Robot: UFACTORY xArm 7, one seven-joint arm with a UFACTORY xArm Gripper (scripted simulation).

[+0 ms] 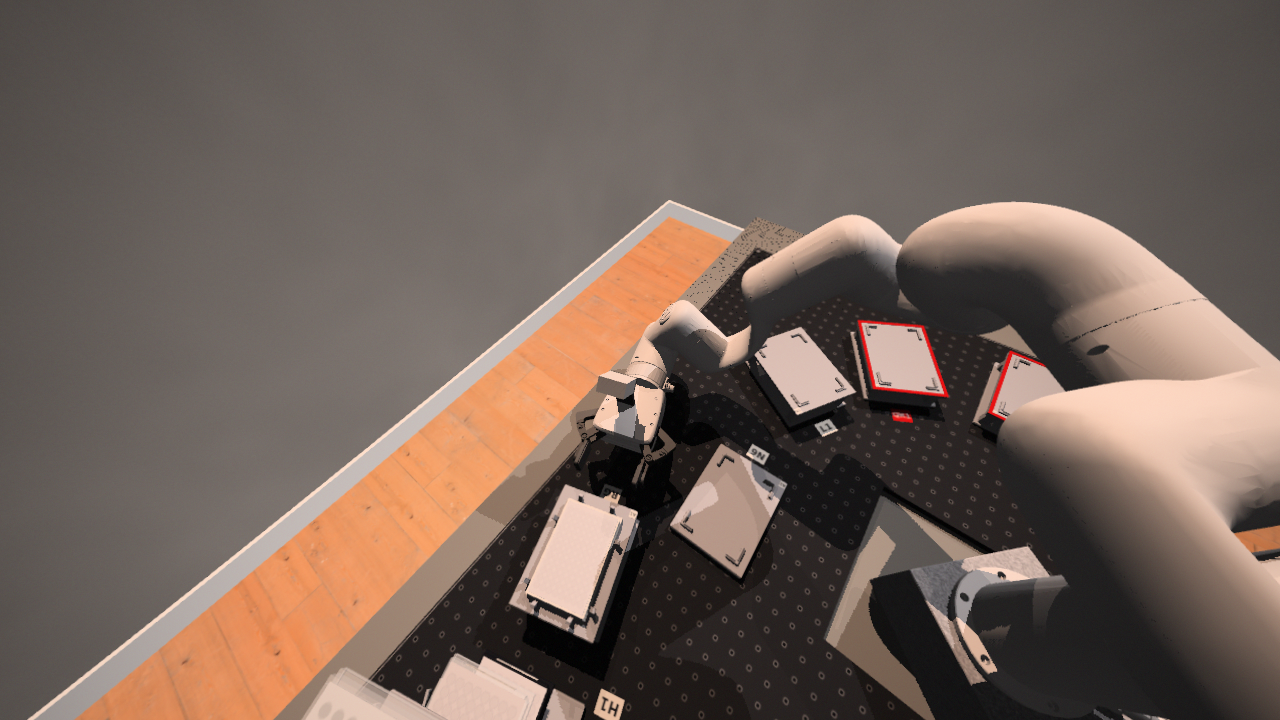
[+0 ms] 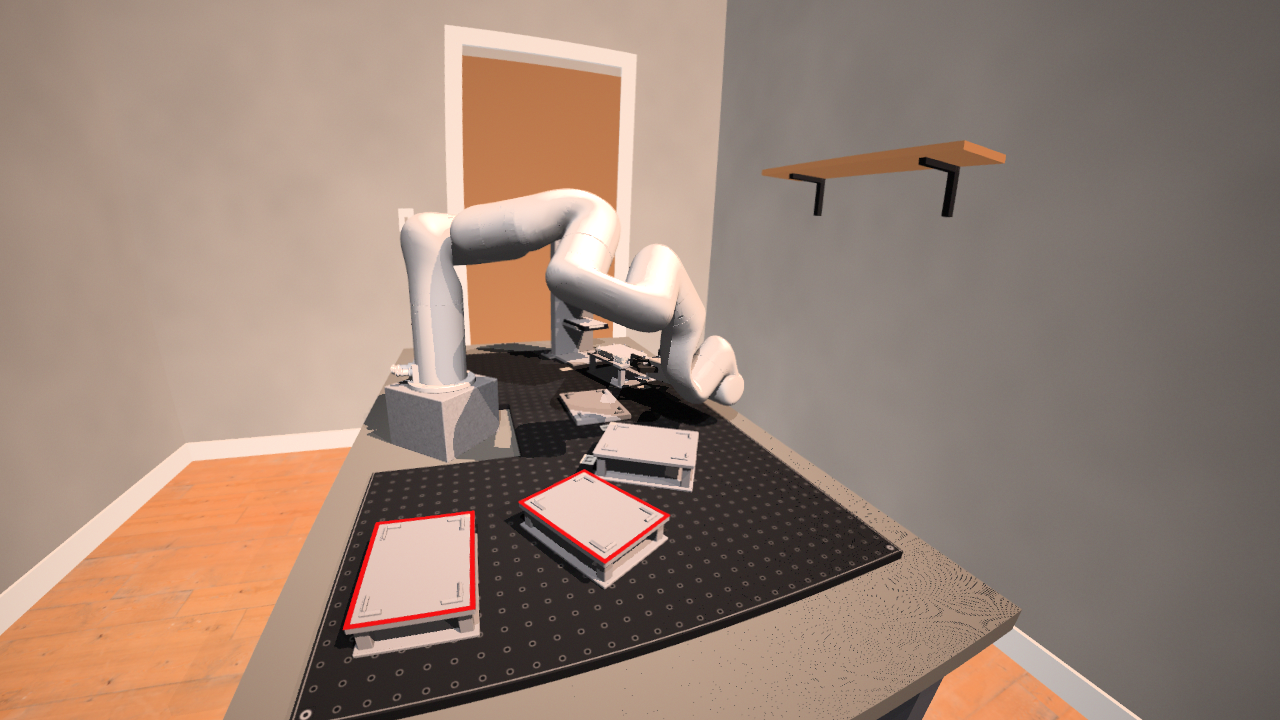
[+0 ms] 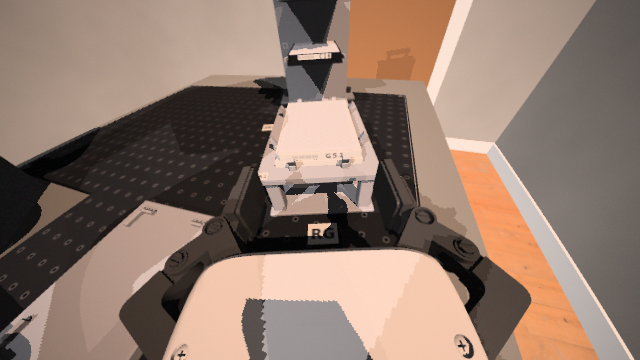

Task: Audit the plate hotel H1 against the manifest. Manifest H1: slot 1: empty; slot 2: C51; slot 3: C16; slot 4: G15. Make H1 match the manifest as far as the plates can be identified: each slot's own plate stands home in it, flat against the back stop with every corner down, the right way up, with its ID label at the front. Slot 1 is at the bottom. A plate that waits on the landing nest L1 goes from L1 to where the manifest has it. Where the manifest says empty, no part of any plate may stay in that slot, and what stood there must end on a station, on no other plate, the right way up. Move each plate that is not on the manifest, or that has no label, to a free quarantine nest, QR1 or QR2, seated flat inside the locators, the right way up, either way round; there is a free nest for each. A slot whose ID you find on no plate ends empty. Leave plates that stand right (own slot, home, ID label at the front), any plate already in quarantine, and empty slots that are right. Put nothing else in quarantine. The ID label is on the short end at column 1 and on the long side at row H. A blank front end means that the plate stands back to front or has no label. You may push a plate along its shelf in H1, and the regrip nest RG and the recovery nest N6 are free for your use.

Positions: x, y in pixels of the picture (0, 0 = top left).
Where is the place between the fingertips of my gripper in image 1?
605, 477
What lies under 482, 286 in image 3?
My gripper.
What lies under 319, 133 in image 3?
A white well plate.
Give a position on a white well plate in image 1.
At 567, 577
